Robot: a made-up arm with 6 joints. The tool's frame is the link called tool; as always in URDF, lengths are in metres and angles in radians.
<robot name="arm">
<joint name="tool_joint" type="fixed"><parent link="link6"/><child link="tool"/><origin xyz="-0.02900 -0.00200 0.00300" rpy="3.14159 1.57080 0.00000"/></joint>
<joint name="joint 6" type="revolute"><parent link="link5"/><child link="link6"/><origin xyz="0.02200 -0.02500 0.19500"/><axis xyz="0 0 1"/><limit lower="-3.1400" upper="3.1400"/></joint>
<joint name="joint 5" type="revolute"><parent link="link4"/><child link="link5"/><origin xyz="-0.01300 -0.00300 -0.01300"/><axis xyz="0 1 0"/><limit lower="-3.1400" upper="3.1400"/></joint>
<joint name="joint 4" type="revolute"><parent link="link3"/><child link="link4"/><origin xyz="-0.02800 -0.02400 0.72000"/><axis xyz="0 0 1"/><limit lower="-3.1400" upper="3.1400"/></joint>
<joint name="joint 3" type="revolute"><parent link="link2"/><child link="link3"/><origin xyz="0.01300 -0.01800 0.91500"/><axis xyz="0 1 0"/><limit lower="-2.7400" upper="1.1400"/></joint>
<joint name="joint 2" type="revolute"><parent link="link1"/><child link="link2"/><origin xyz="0.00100 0.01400 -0.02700"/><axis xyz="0 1 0"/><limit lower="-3.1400" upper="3.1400"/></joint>
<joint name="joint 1" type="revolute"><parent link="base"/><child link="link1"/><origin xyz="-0.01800 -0.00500 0.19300"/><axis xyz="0 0 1"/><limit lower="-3.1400" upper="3.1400"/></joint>
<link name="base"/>
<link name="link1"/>
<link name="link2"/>
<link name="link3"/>
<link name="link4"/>
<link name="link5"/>
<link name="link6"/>
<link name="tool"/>
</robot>
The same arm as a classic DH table. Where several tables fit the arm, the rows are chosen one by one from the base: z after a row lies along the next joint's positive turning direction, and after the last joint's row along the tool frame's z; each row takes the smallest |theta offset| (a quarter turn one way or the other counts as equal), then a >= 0, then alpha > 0; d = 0 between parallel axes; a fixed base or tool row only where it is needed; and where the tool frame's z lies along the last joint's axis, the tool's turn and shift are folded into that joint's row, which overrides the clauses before.
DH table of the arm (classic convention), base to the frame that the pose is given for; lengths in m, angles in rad. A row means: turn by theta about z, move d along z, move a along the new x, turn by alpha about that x. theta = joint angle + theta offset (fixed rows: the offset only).
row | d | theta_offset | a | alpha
base (fixed) | 0 | 0.2709 | -0.0187 | 0
joint 1 | 0.166 | -0.2709 | 0.001 | -1.5708
joint 2 | 0 | -1.5566 | 0.9151 | 0
joint 3 | -0.028 | 1.5566 | -0.028 | 1.5708
joint 4 | 0.707 | 0 | -0.013 | -1.5708
joint 5 | -0.028 | 0 | 0.022 | 1.5708
joint 6 | 0.198 | -1.5708 | 0.002 | 1.5708
tool (fixed) | 0.029 | -1.5708 | 0 | 0
Joint limits (rad, base to tool): -3.14..3.14 -3.14..3.14 -2.74..1.14 -3.14..3.14 -3.14..3.14 -3.14..3.14

